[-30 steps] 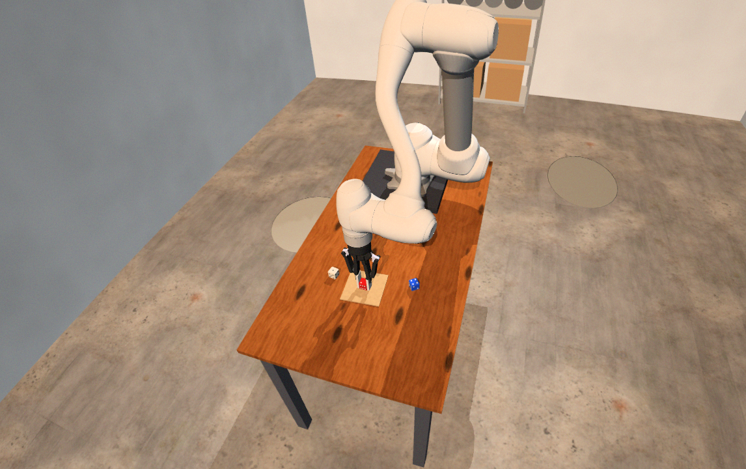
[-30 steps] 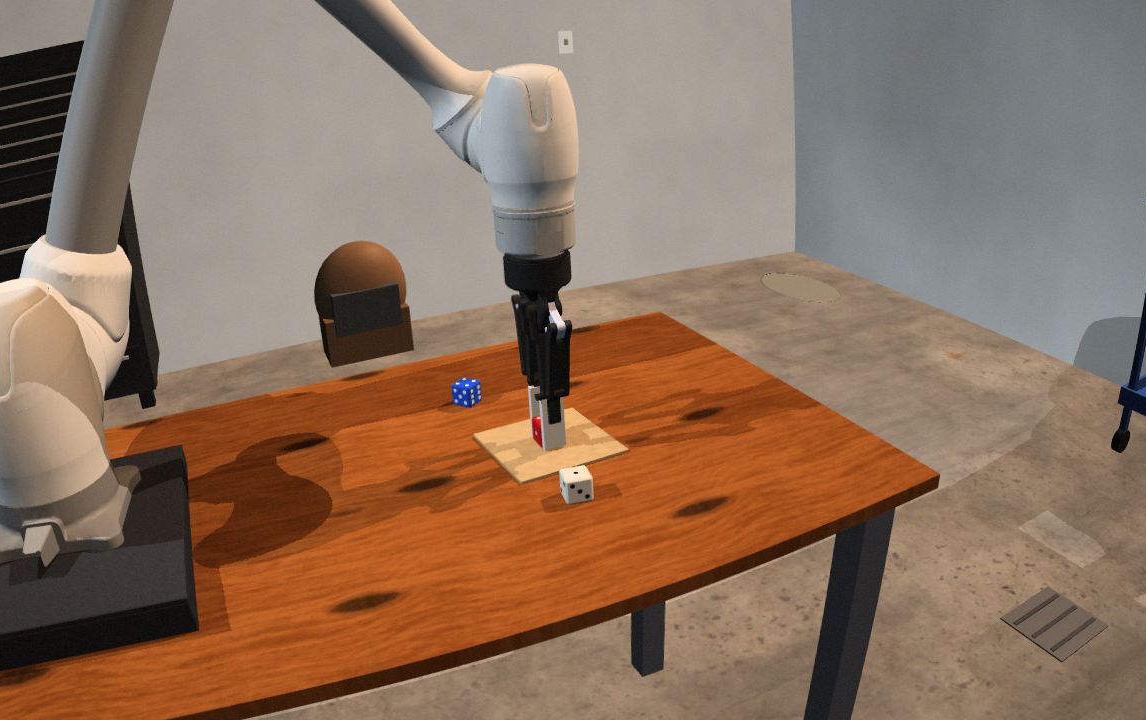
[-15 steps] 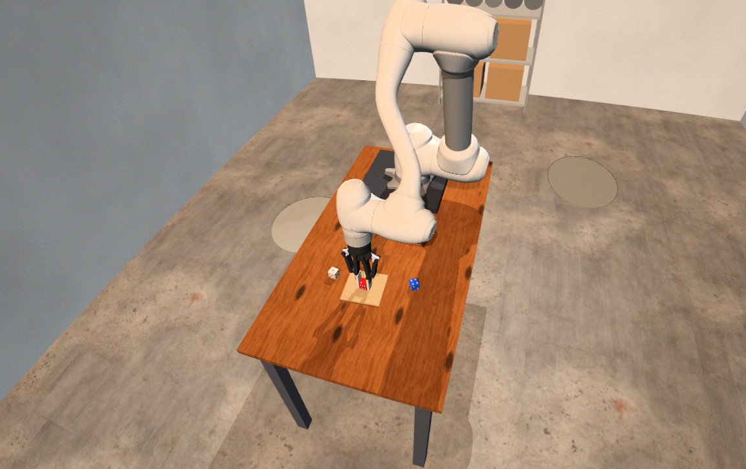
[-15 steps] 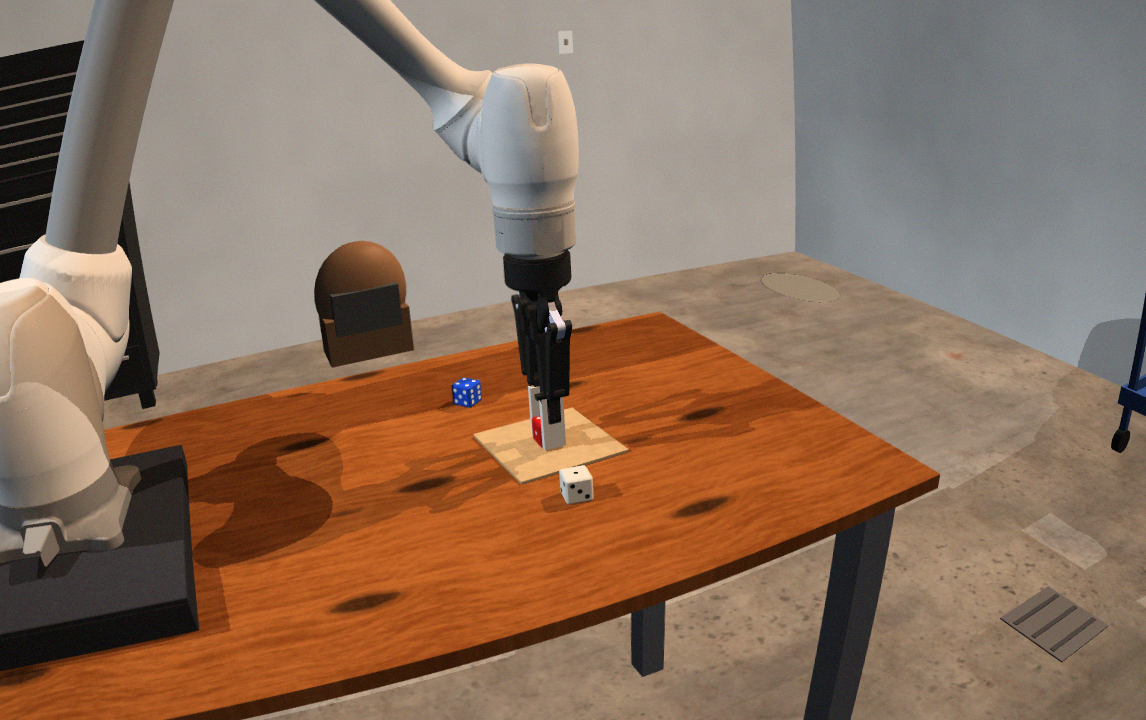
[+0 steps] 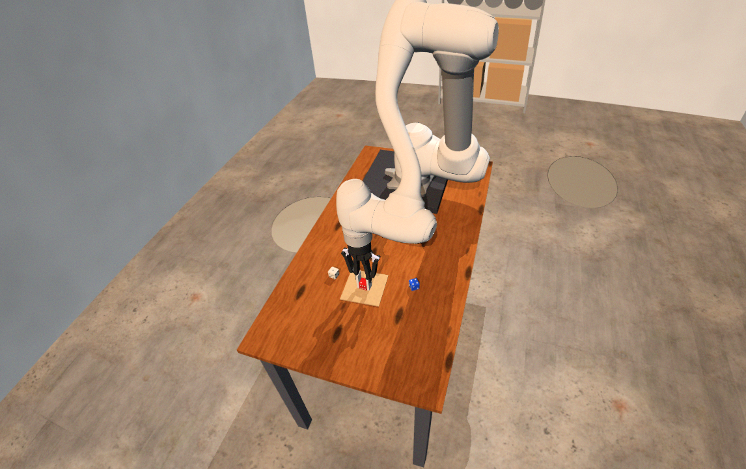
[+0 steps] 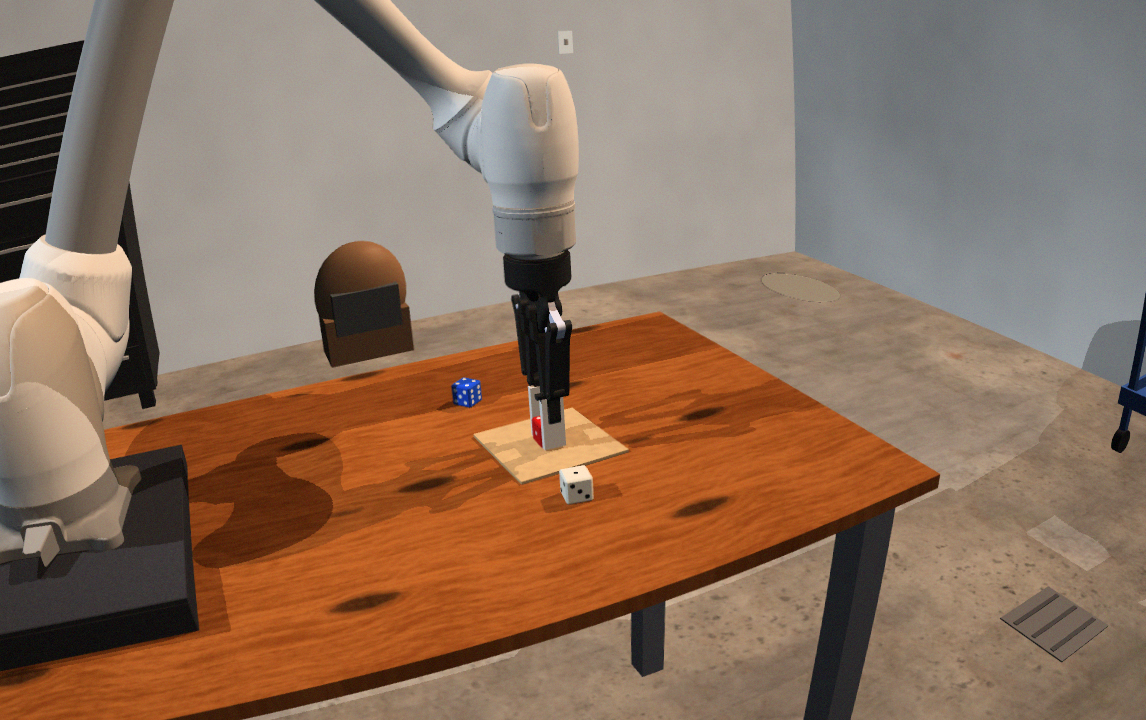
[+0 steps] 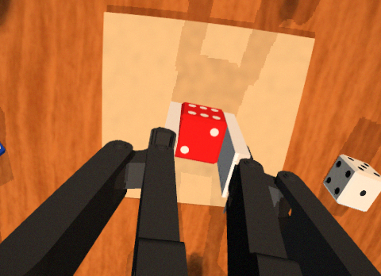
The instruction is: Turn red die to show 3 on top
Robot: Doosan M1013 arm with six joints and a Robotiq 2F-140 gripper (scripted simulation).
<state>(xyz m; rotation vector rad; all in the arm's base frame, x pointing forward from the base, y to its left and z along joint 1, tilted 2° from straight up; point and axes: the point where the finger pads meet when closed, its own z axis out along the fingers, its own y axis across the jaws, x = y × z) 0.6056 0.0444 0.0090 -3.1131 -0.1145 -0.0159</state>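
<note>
Now: hand 20 mm above the red die. The rest, counted from my hand: tan mat: 40 mm below; then white die: 130 mm to the right, 20 mm below, 10 mm behind; then blue die: 160 mm to the left, 70 mm behind, 20 mm below.
</note>
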